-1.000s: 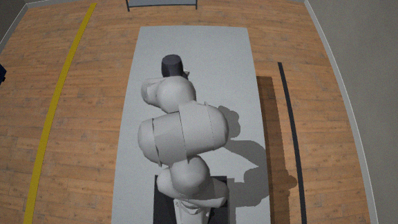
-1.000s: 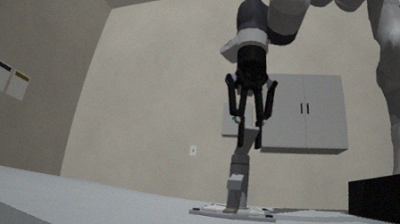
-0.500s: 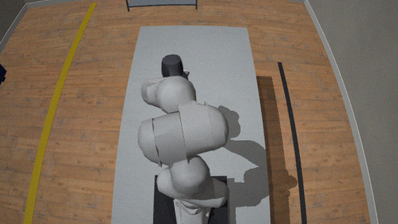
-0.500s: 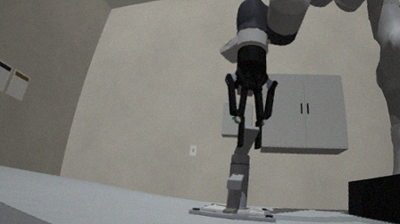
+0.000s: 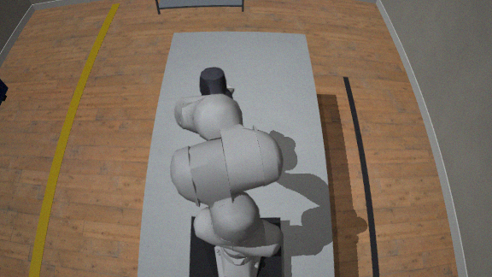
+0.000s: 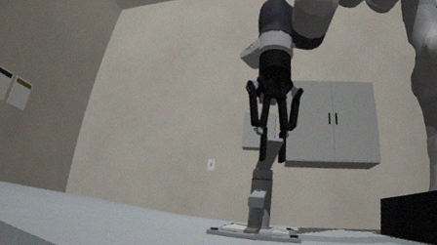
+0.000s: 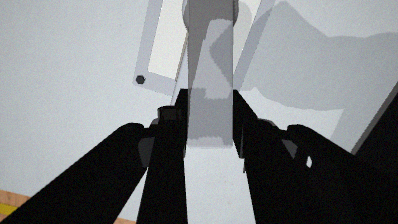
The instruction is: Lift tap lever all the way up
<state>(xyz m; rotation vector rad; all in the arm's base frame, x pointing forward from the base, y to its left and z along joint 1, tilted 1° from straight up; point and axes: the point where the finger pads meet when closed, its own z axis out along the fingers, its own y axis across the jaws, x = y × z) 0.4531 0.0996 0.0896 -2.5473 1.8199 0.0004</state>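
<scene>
Right now the lever is 10 mm ahead of my hand, 30 mm to the right of it and 10 mm below it. Round my hand: flat grey base plate: 20 mm ahead, 70 mm to the right, 180 mm below; grey tap: 20 mm ahead, 50 mm to the right, 70 mm below.
</scene>
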